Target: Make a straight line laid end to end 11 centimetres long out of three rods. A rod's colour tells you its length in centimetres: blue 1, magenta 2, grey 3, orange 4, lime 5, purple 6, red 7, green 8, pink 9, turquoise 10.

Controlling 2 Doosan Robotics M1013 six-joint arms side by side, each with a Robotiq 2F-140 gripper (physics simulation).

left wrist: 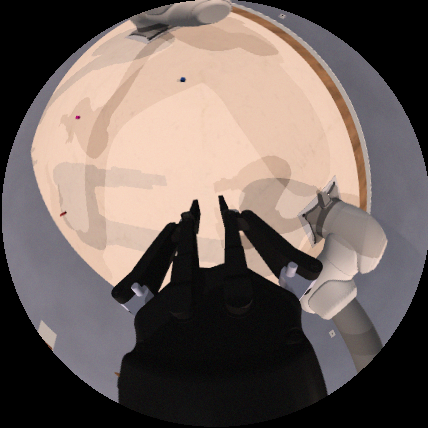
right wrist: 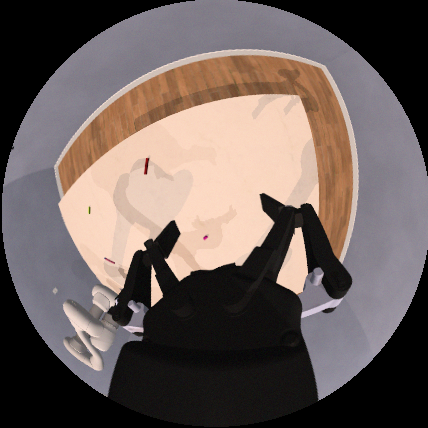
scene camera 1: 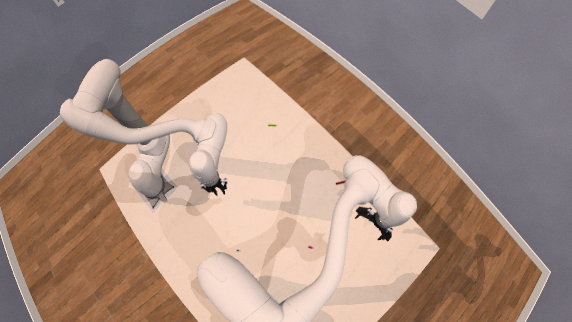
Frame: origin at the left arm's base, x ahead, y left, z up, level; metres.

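Seen in the pictures: left gripper, fingertip midpoint: (left wrist: 208,204) (scene camera 1: 220,192); right gripper, fingertip midpoint: (right wrist: 217,214) (scene camera 1: 368,227); left arm's base, origin of the base link: (left wrist: 325,214) (scene camera 1: 154,187).
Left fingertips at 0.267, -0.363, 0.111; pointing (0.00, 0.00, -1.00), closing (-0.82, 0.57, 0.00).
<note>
Pixels of each thing's middle, then the offset from my left fingertips to it, as dx, dy, dz. Level surfaces: height alone.
- lime rod, body centre: (scene camera 1: 272,125) (right wrist: 88,209) +0.508, +0.113, -0.106
- red rod, body centre: (right wrist: 146,165) (scene camera 1: 341,182) (left wrist: 62,213) +0.512, -0.419, -0.106
- magenta rod, body centre: (right wrist: 205,237) (left wrist: 77,116) (scene camera 1: 310,247) +0.118, -0.527, -0.106
- small blue rod, body centre: (left wrist: 182,79) (scene camera 1: 237,250) -0.157, -0.259, -0.106
- pink rod, body centre: (right wrist: 109,260) +0.138, +0.232, -0.106
- pale table top, its level: dz -0.111
A lime rod (scene camera 1: 272,125) (right wrist: 89,210) lies near the top of scene camera 1. A red rod (scene camera 1: 340,183) (left wrist: 63,214) (right wrist: 146,166) lies partly under the right arm's outline. A magenta rod (scene camera 1: 310,247) (left wrist: 77,117) (right wrist: 205,237) lies lower middle. A small blue rod (scene camera 1: 238,250) (left wrist: 183,79) lies to its left in scene camera 1. A pink rod (right wrist: 109,260) shows in the right wrist view; its ends are too small to judge. My left gripper (scene camera 1: 220,191) (left wrist: 208,204) is open and empty, up-left of the blue rod. My right gripper (scene camera 1: 371,226) (right wrist: 217,214) is wide open and empty, right of the magenta rod.
The pale table top (scene camera 1: 240,75) (right wrist: 270,107) has a wooden surround (scene camera 1: 500,250) (right wrist: 335,130). The left arm's base plate (scene camera 1: 170,189) (left wrist: 308,209) stands at its left. The right arm (scene camera 1: 340,240) reaches over the lower right of the table in scene camera 1.
</note>
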